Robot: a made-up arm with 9 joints.
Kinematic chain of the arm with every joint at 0, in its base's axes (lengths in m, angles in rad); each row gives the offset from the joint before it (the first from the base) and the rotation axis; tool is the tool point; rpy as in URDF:
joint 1: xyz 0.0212 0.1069 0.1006 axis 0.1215 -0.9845 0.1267
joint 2: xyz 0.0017 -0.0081 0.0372 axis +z
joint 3: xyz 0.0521 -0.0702 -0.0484 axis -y
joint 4: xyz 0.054 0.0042 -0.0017 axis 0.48 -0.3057 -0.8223
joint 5: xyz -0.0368 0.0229 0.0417 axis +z
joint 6: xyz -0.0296 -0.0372 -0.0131 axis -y
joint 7: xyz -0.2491 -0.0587 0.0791 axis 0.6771 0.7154 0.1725
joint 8: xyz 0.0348 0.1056 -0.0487 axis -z
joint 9: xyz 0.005 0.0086 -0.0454 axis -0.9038 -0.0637 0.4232
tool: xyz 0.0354 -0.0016 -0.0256 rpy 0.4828 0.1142 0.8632
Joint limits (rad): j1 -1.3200..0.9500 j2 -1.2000..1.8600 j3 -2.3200..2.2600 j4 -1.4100..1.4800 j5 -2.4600..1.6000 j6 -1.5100..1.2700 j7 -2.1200..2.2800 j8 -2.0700..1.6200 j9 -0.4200..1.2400
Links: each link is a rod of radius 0.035 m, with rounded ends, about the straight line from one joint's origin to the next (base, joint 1, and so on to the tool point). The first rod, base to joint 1, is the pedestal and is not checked.
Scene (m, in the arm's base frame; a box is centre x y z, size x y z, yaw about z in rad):
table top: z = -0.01
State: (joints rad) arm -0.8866 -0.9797 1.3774 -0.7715 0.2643 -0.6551 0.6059 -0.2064 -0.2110
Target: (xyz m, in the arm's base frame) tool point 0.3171 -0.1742 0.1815
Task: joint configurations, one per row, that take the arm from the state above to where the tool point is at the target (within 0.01 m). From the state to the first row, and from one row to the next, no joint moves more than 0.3 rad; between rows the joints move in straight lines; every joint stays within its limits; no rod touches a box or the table.
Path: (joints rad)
1: -0.6242 -0.7991 1.3484 -0.8626 0.4551 -0.4758 0.8151 -0.0821 -0.2409
2: -0.3619 -0.6185 1.3194 -0.9537 0.6459 -0.2965 1.0242 0.0423 -0.2707
3: -0.0995 -0.4379 1.2905 -1.0448 0.8367 -0.1172 1.2334 0.1666 -0.3006
4: 0.1629 -0.2574 1.2615 -1.1359 1.0276 0.0621 1.4425 0.2910 -0.3304
5: 0.4253 -0.0768 1.2325 -1.2270 1.2184 0.2414 1.6517 0.4153 -0.3603
6: 0.6876 0.1038 1.2035 -1.3181 1.4092 0.4207 1.8608 0.5397 -0.3901
7: 0.9500 0.2844 1.1745 -1.4092 1.6000 0.6000 2.0700 0.6640 -0.4200
8: 0.9354 0.2733 1.3554 -1.2675 1.4728 0.6511 1.9511 0.4079 -0.4114
9: 0.9208 0.2621 1.5364 -1.1258 1.3456 0.7023 1.8322 0.1518 -0.4028
10: 0.9062 0.2510 1.7173 -0.9840 1.2184 0.7535 1.7133 -0.1043 -0.3942
11: 0.8916 0.2398 1.8982 -0.8423 1.0912 0.8046 1.5944 -0.3604 -0.3856
12: 0.8769 0.2287 2.0791 -0.7006 0.9640 0.8558 1.4755 -0.6165 -0.3770
13: 0.8623 0.2176 2.2600 -0.5588 0.8368 0.9070 1.3566 -0.8726 -0.3684

